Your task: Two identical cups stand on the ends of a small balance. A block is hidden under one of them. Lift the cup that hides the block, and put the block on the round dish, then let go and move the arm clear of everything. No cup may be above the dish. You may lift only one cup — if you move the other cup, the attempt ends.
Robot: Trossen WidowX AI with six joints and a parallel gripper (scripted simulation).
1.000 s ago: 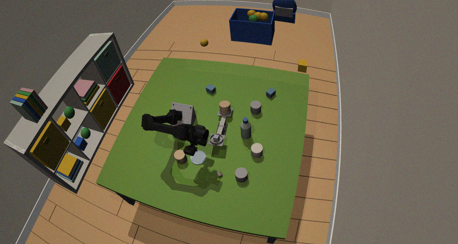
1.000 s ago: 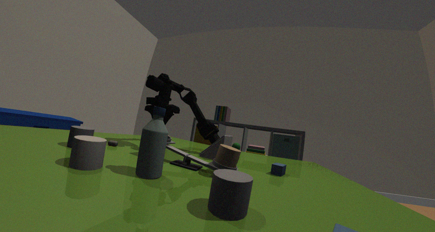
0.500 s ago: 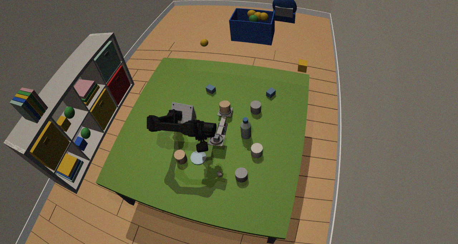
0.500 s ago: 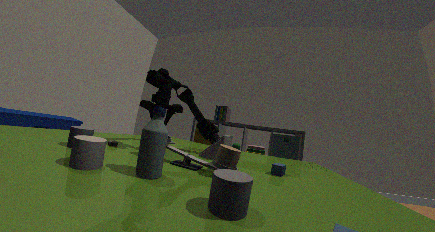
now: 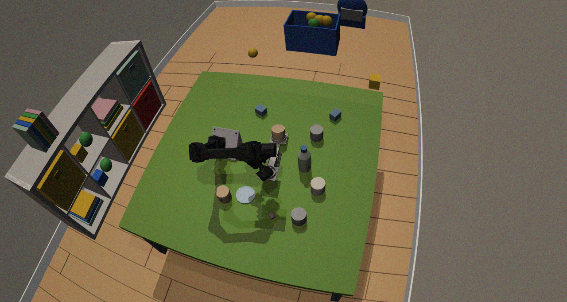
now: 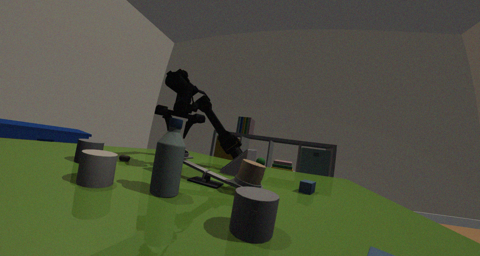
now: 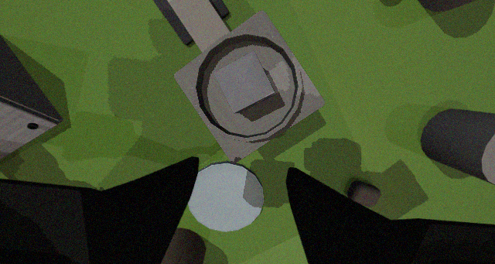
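The grey block lies 4 cm to the left of my gripper tip, 4 cm below it and 3 cm ahead of it. The rest, counted from my gripper tip: pale round dish (12 cm below, 7 cm to the right, 7 cm behind); then balance (16 cm to the left, 8 cm below, 2 cm ahead); then small pebble (16 cm to the right, 11 cm below, 9 cm ahead).
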